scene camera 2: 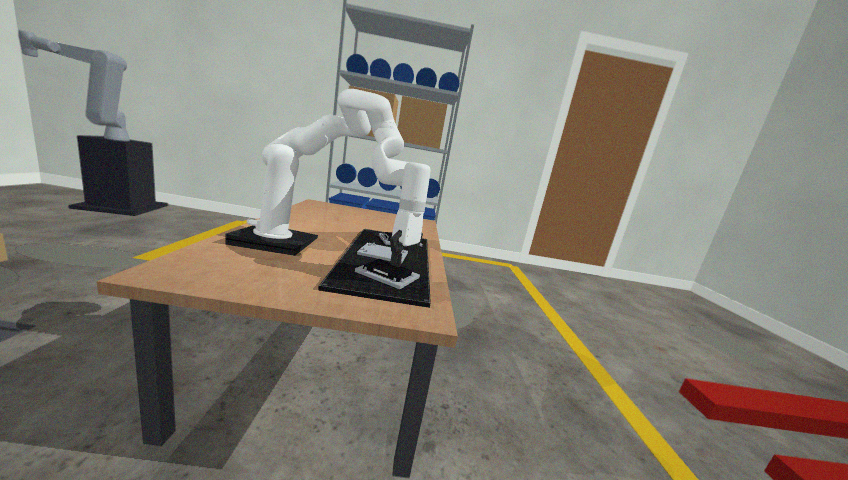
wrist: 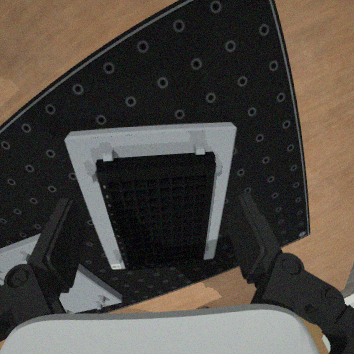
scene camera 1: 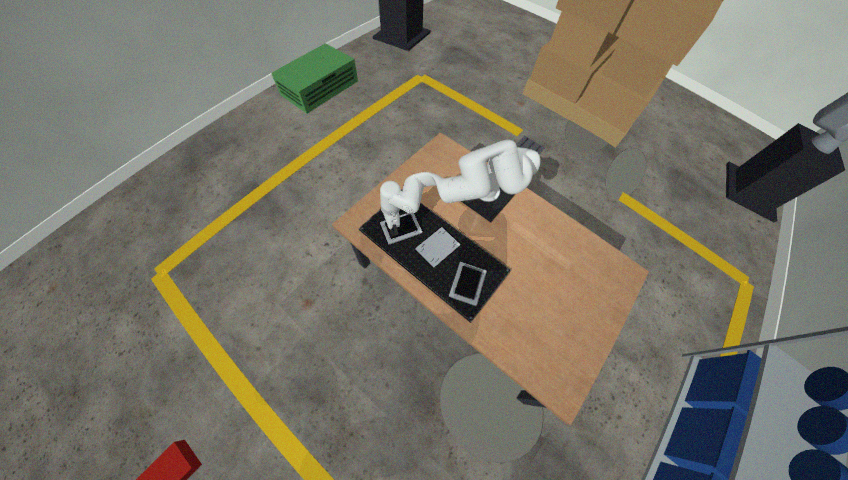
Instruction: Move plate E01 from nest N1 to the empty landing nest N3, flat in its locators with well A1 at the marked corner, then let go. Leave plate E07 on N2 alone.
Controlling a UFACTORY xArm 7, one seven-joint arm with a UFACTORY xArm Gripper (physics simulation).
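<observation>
My gripper [scene camera 1: 394, 229] [scene camera 2: 397, 261] [wrist: 157, 211] is open and empty, pointing down with its fingers on either side of a grey nest [scene camera 1: 410, 235] [scene camera 2: 380, 280] [wrist: 150, 135]. A black gridded plate [scene camera 1: 406, 224] [scene camera 2: 389, 270] [wrist: 159, 205] lies in that nest, behind two small locator tabs in the wrist view. The middle nest [scene camera 1: 437, 246] [scene camera 2: 374, 250] [wrist: 90, 295] is bare grey and holds no plate. A second black plate [scene camera 1: 468, 283] lies in the nest [scene camera 1: 464, 299] at the other end. Plate labels and the A1 corner mark cannot be read.
All three nests stand on a black perforated board [scene camera 1: 410, 255] [scene camera 2: 342, 281] [wrist: 195, 87] along one edge of the wooden table [scene camera 1: 565, 297] [scene camera 2: 196, 279]. The arm's black base plate [scene camera 1: 492, 208] [scene camera 2: 297, 243] is bolted beside the board.
</observation>
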